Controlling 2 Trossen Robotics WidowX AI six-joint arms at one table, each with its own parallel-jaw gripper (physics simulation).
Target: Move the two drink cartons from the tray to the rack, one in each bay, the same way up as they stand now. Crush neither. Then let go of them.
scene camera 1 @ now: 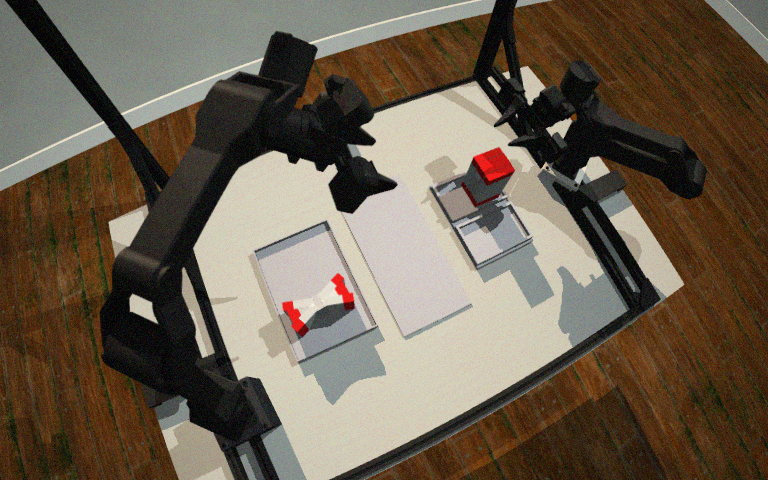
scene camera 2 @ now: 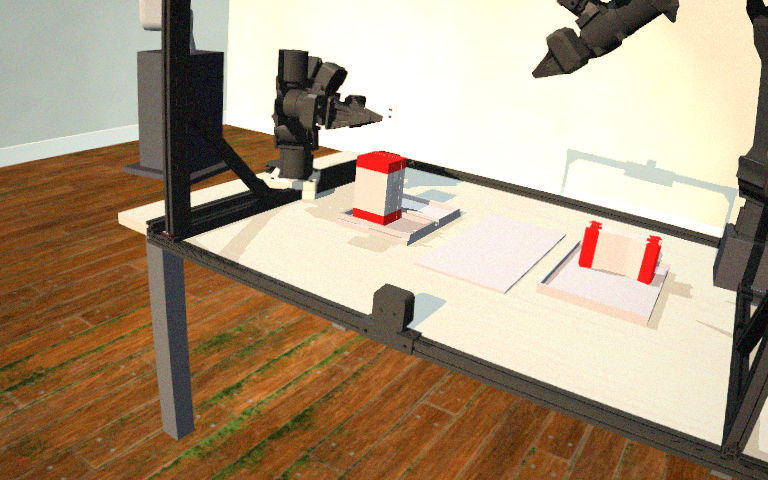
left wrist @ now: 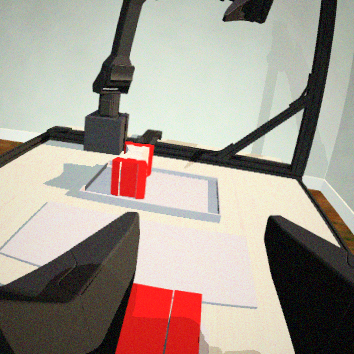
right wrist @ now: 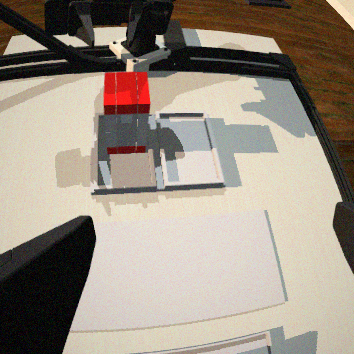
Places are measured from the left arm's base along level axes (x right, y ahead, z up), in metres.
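Pixels of known places: left gripper, between the fingertips: [scene camera 1: 501,134] [scene camera 2: 376,119] [left wrist: 203,225] [right wrist: 111,44]; right gripper, between the fingertips: [scene camera 1: 384,163] [scene camera 2: 546,69] [left wrist: 188,6] [right wrist: 218,222]; left arm's base, origin of its link: [scene camera 1: 566,165] [scene camera 2: 294,175] [right wrist: 139,45]; right arm's base, origin of its link: [scene camera 1: 234,413] [scene camera 2: 754,236] [left wrist: 107,114].
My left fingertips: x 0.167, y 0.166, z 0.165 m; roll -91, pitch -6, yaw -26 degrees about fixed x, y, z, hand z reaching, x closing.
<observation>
For each thing: its top centre in the pictures, then the offset to it from my left fingertips.
- base, centre of its top: [left wrist: 137,327] [right wrist: 125,86] [scene camera 2: 382,156] [scene camera 1: 494,163] dx -0.014, dy +0.016, dz -0.071 m
- rack, centre of its top: [right wrist: 155,144] [scene camera 2: 402,210] [scene camera 1: 482,210] dx -0.043, dy +0.064, dz -0.181 m
- carton, centre of its top: [scene camera 2: 624,233] [scene camera 1: 317,301] [left wrist: 134,151] dx +0.129, dy +0.442, dz -0.127 m
- tray, centre of its top: [scene camera 2: 609,272] [left wrist: 155,183] [scene camera 1: 312,286] dx +0.170, dy +0.414, dz -0.185 m
One carton with red top and base [scene camera 1: 488,183] [scene camera 2: 373,189] [left wrist: 160,317] [right wrist: 126,95] stands upright in a bay of the rack [scene camera 1: 505,253] [scene camera 2: 376,231] [right wrist: 125,190]; the other bay is empty. The other carton [scene camera 1: 320,300] [scene camera 2: 617,253] [left wrist: 129,178] lies on its side in the tray [scene camera 1: 294,263] [scene camera 2: 594,302] [left wrist: 175,211], red ends apart, its pale middle pinched narrow. My left gripper [scene camera 1: 502,133] [scene camera 2: 381,118] [left wrist: 203,225] is part open and empty, behind and above the standing carton. My right gripper [scene camera 1: 384,163] [scene camera 2: 534,74] [right wrist: 218,222] is wide open and empty, high above the table.
A flat pale panel [scene camera 1: 407,260] [scene camera 2: 492,254] [left wrist: 200,265] [right wrist: 180,270] lies between tray and rack. Dark frame rails edge the table, with a black block [scene camera 2: 391,307] on one rail in scene camera 2. Upright frame posts stand near the arms.
</observation>
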